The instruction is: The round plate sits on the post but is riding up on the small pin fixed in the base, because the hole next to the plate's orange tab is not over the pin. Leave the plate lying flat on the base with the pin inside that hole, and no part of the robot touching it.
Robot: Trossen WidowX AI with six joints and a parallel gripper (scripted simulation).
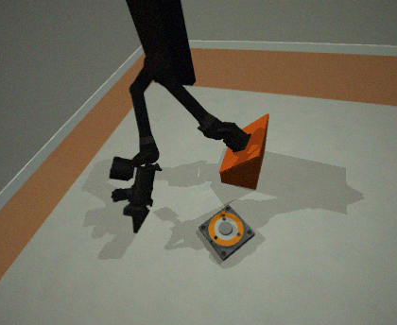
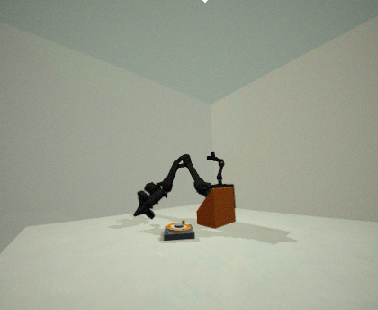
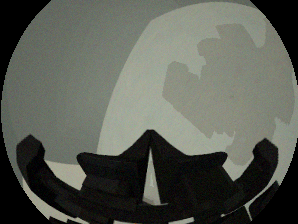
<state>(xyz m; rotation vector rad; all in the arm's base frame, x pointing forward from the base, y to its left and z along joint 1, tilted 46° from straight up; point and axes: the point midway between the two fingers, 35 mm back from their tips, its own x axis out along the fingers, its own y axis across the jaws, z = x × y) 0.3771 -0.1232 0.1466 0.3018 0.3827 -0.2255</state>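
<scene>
My gripper tip is now 16 cm past the round plate, 23 cm to the right of it and 2 cm above it.
</scene>
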